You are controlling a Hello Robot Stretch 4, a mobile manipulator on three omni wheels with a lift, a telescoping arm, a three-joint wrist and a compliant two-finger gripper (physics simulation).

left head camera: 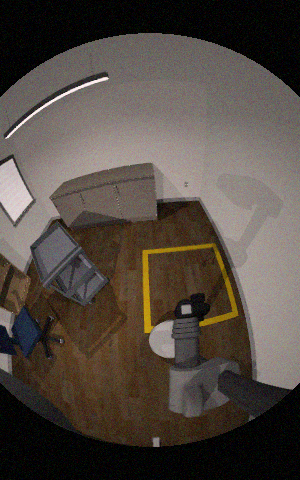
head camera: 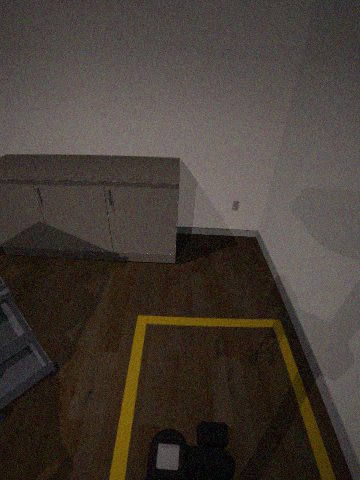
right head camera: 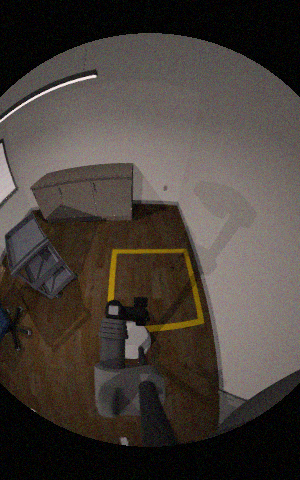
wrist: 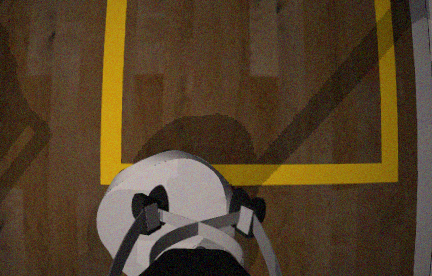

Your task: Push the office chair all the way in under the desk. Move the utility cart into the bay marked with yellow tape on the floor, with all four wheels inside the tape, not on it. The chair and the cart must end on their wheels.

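Pixels of known places: gripper, fingertip midpoint: (wrist: 199, 202); robot's base at its link origin: (left head camera: 169, 337) (right head camera: 130, 338) (wrist: 173, 209).
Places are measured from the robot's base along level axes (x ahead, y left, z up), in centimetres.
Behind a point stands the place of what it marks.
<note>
The grey utility cart (head camera: 40, 372) {z 16.5, x 60.7, y 77.0 cm} (left head camera: 56, 247) {z 76.6, x 69.3, y 106.3 cm} (right head camera: 29, 241) {z 76.6, x 65.7, y 100.4 cm} stands left of the yellow taped bay (head camera: 207, 321) {z -2.7, x 121.5, y -21.2 cm} (left head camera: 146, 290) {z -2.7, x 58.9, y 25.8 cm} (right head camera: 150, 251) {z -2.8, x 119.8, y -23.6 cm} (wrist: 112, 90) {z -2.7, x 41.1, y 25.5 cm}, apart from the tape. Part of a lower wheel shows in the left head view; the other wheels are mostly hidden. The blue office chair (left head camera: 27, 332) {z 44.2, x -27.4, y 154.7 cm} (right head camera: 4, 322) {z 44.2, x -22.3, y 138.1 cm} is at the far left, its star base on the floor; its seat is cut off in the right head view. The desk cannot be made out. My gripper (wrist: 199, 202) {z 68.7, x 17.7, y -8.7 cm} is open and empty, above my white round base at the bay's near edge, touching neither cart nor chair.
A low cabinet (head camera: 90, 215) {z 52.1, x 177.6, y 84.9 cm} (left head camera: 112, 197) {z 57.0, x 178.2, y 75.5 cm} (right head camera: 90, 195) {z 54.2, x 178.3, y 73.6 cm} stands against the back wall. The right wall's baseboard (head camera: 320, 372) {z 6.0, x 80.8, y -93.7 cm} (wrist: 422, 125) {z 0.1, x 36.5, y -95.8 cm} runs close beside the bay. A wooden shelf unit (left head camera: 17, 277) {z 14.9, x 45.1, y 277.7 cm} is at the left. My white base (left head camera: 162, 340) {z 18.7, x -1.2, y 7.1 cm} (right head camera: 137, 340) {z 18.7, x -0.1, y -7.5 cm} (wrist: 165, 185) {z 18.7, x 11.3, y 1.0 cm} overlaps the near tape in the wrist view.
</note>
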